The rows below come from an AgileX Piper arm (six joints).
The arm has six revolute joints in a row. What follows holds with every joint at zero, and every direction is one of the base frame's.
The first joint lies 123 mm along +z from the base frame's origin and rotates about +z.
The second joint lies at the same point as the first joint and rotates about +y.
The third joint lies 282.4 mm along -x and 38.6 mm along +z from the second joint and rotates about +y.
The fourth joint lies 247.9 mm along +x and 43.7 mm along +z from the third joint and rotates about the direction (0.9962, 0, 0.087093).
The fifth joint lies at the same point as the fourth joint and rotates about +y.
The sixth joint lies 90.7 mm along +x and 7.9 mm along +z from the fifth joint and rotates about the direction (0.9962, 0, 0.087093).
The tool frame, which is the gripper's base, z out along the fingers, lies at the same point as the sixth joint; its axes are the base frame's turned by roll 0, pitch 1.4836 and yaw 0 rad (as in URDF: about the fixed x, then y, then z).
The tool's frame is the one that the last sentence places.
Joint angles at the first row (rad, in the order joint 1, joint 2, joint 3, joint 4, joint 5, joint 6):
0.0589, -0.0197, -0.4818, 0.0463, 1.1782, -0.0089
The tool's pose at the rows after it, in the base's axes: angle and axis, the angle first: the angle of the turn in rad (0 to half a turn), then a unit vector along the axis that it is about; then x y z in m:
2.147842 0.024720 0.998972 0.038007 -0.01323 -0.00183 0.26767
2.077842 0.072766 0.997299 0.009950 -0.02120 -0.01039 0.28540
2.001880 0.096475 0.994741 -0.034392 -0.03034 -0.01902 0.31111
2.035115 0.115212 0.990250 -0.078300 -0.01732 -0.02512 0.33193
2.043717 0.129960 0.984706 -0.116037 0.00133 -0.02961 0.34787
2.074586 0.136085 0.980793 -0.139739 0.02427 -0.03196 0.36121
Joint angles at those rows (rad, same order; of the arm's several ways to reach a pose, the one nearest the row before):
0.0589, -0.0198, -0.5005, -0.0124, 1.1819, 0.1069
0.0589, -0.0198, -0.5668, -0.1083, 1.1855, 0.1865
0.0590, 0.0057, -0.6616, -0.2050, 1.1882, 0.2087
0.0570, 0.1190, -0.7247, -0.2902, 1.1806, 0.2372
0.0514, 0.2222, -0.7609, -0.3678, 1.1322, 0.2734
0.0506, 0.3370, -0.7996, -0.4215, 1.0969, 0.3077

